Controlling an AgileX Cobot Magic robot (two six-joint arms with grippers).
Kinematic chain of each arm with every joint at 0, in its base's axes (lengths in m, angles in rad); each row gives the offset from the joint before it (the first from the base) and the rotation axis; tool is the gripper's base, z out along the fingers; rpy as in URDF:
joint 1: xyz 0 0 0.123 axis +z
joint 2: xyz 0 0 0 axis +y
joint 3: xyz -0.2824 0 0.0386 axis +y
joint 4: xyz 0.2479 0 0.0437 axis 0.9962 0 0.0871
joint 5: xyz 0 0 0 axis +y
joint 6: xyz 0.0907 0 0.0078 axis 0.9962 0 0.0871
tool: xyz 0 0 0 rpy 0 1.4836 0
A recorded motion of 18 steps. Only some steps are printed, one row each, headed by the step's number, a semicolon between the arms.
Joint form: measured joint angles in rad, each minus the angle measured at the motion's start. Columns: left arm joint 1, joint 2, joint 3, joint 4, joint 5, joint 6; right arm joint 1, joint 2, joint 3, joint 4, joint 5, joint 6.
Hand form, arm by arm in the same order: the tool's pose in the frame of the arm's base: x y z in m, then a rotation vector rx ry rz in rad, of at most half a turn. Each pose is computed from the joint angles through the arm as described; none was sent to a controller.
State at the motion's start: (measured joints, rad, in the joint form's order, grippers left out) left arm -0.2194 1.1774 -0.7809 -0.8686 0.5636 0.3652; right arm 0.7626 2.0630 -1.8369 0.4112 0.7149 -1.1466
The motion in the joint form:
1: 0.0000 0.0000 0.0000 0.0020 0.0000 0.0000; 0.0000 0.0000 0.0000 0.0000 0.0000 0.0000
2: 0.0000 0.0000 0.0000 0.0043 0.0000 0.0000; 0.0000 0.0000 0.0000 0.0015 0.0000 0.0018
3: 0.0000 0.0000 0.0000 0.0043 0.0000 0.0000; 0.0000 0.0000 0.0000 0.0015 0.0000 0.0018
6: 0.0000 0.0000 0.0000 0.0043 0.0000 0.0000; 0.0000 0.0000 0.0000 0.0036 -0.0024 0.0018
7: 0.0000 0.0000 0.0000 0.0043 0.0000 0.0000; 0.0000 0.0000 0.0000 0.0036 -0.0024 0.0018
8: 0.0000 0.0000 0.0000 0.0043 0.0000 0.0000; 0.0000 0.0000 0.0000 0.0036 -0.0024 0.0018
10: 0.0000 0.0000 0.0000 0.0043 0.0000 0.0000; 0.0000 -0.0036 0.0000 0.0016 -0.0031 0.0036
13: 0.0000 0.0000 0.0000 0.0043 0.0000 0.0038; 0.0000 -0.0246 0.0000 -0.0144 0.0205 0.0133
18: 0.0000 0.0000 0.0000 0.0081 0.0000 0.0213; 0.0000 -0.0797 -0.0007 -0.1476 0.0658 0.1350
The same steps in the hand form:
1: 0.2228 -0.0877 0.2897 -0.0005 2.3255 -0.8059; 0.3300 0.3484 0.2769 -1.7738 1.5622 0.2835
2: 0.2228 -0.0877 0.2897 0.0015 2.3261 -0.8036; 0.3300 0.3484 0.2769 -1.7716 1.5643 0.2860
3: 0.2228 -0.0877 0.2897 0.0015 2.3261 -0.8036; 0.3300 0.3484 0.2769 -1.7716 1.5643 0.2860
6: 0.2228 -0.0877 0.2897 0.0015 2.3261 -0.8036; 0.3301 0.3486 0.2771 -1.7683 1.5640 0.2873
7: 0.2228 -0.0877 0.2897 0.0015 2.3261 -0.8036; 0.3301 0.3486 0.2771 -1.7683 1.5640 0.2873
8: 0.2228 -0.0877 0.2897 0.0015 2.3261 -0.8036; 0.3301 0.3486 0.2771 -1.7683 1.5640 0.2873
10: 0.2228 -0.0877 0.2897 0.0015 2.3261 -0.8036; 0.3298 0.3481 0.2788 -1.7653 1.5620 0.2852
13: 0.2228 -0.0877 0.2897 0.0059 2.3254 -0.8017; 0.3263 0.3445 0.2871 -1.7749 1.5591 0.2782
18: 0.2228 -0.0875 0.2895 0.0294 2.3231 -0.7894; 0.3218 0.3306 0.3079 -1.7564 1.6104 0.1922

